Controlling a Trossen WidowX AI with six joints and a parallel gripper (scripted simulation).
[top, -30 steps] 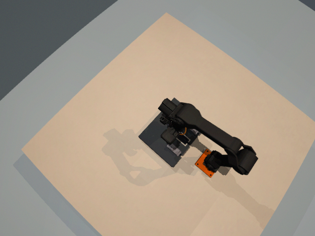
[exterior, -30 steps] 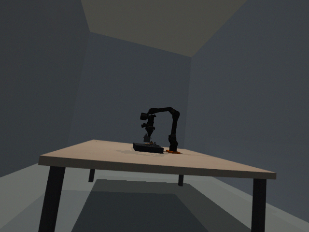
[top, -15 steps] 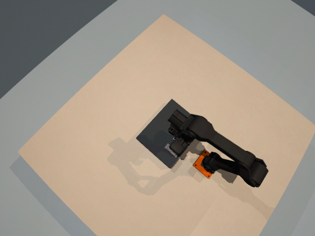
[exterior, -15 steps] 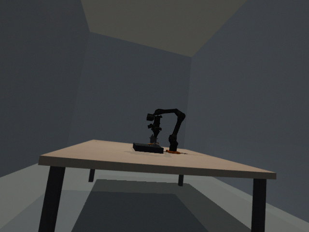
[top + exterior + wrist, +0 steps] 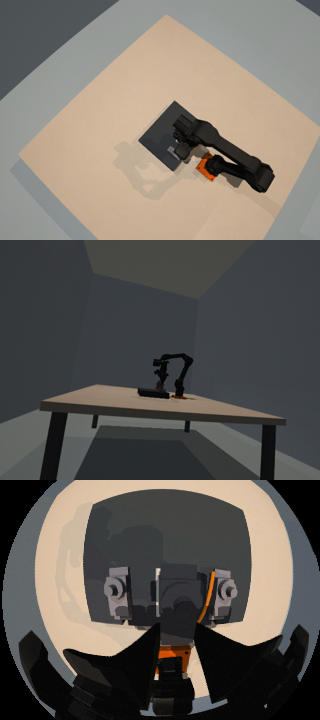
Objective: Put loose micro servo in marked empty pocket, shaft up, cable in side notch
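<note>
Right now my gripper tip is 12 cm short of the deck, 2 cm to the left of it and 9 cm above it.
</note>
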